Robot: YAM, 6 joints.
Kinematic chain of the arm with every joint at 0, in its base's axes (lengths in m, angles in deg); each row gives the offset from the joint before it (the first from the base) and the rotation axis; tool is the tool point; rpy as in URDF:
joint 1: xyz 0 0 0.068 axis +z
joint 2: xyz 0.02 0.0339 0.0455 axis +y
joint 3: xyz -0.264 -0.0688 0 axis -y
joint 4: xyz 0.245 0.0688 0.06 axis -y
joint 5: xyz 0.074 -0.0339 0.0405 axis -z
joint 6: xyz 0.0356 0 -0.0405 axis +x
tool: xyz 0 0 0 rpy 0 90 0
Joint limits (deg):
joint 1: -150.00..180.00
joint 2: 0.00..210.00
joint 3: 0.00..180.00
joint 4: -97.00..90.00
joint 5: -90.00..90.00
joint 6: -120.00..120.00
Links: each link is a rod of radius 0.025 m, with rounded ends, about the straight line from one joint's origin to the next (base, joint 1, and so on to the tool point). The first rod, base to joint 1, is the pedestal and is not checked.
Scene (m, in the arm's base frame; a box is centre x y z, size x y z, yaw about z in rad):
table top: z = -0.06
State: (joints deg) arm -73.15 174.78 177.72 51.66 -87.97 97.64
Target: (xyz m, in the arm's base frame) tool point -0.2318 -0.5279 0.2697
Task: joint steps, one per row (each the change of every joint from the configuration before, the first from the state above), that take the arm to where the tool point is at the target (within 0.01 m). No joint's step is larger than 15 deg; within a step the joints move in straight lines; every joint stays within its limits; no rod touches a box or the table.
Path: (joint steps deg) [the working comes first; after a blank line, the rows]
Joints at the target: -117.23 173.28 174.85 47.98 -85.06 97.64
Straight joint move there: clear.

1: -14.69 -0.50 -0.96 -1.23 0.97 0.00
2: -14.70 -0.50 -0.96 -1.22 0.97 0.00
3: -14.69 -0.50 -0.95 -1.23 0.97 0.00

